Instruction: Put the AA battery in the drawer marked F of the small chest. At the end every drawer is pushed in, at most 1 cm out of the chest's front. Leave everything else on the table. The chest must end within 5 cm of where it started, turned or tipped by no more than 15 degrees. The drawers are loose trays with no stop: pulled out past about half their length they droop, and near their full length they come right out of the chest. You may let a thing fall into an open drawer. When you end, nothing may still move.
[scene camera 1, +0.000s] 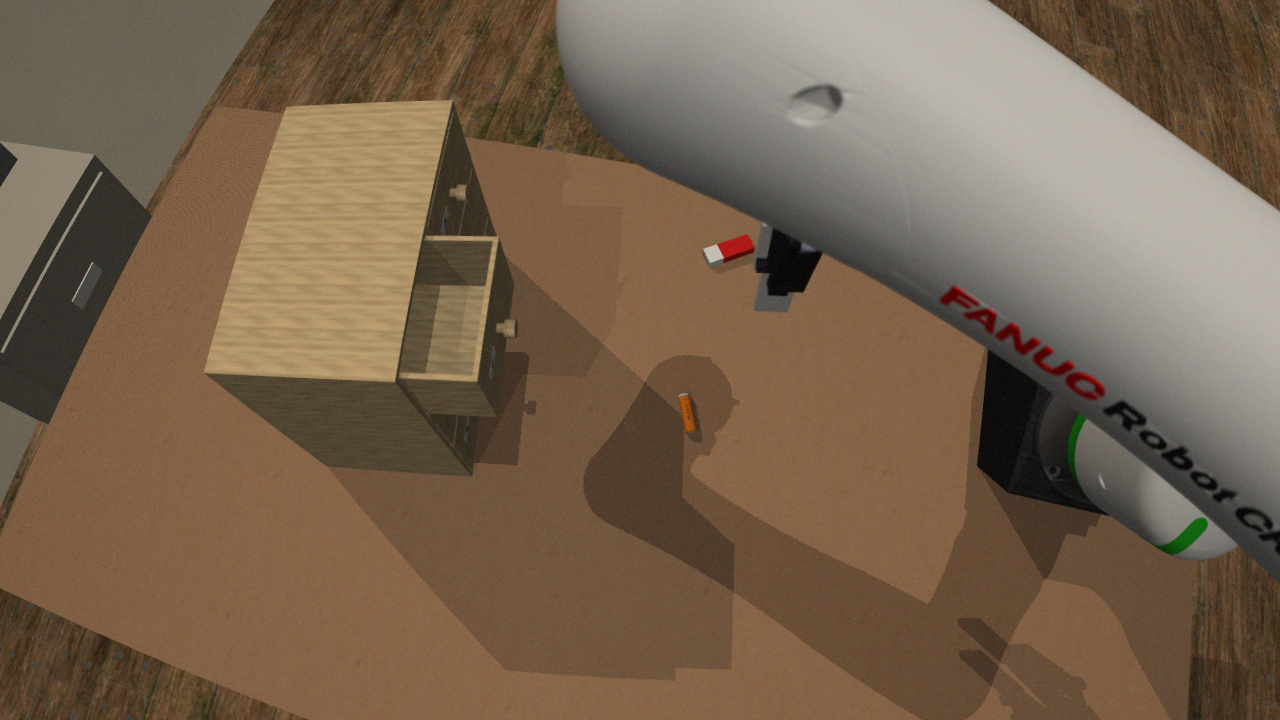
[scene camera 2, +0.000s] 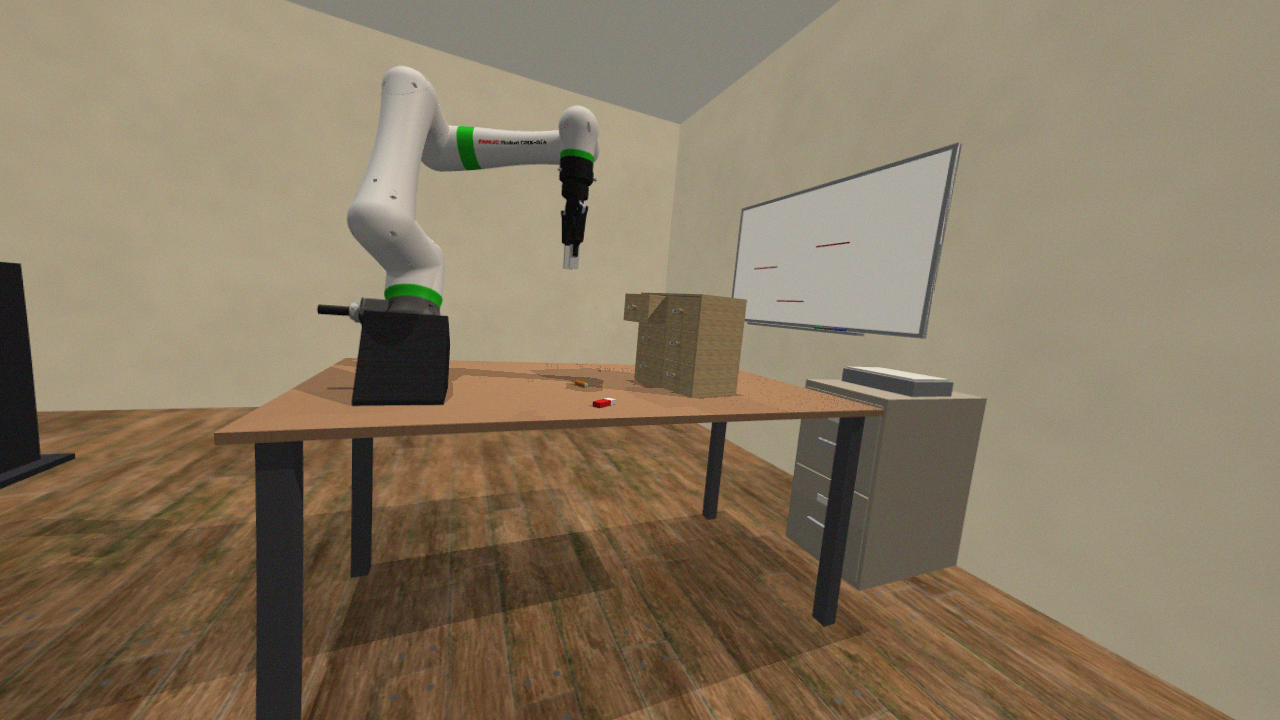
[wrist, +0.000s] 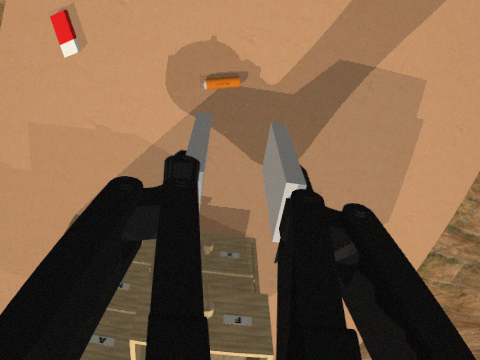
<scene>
In view: the gripper (scene camera 1: 770, 286) and a small wooden chest (scene camera 1: 310, 336).
The small wooden chest also shows in scene camera 2 (scene camera 2: 721, 320). The gripper also shows in scene camera 2 (scene camera 2: 570, 268) and in the wrist view (wrist: 238, 142).
</scene>
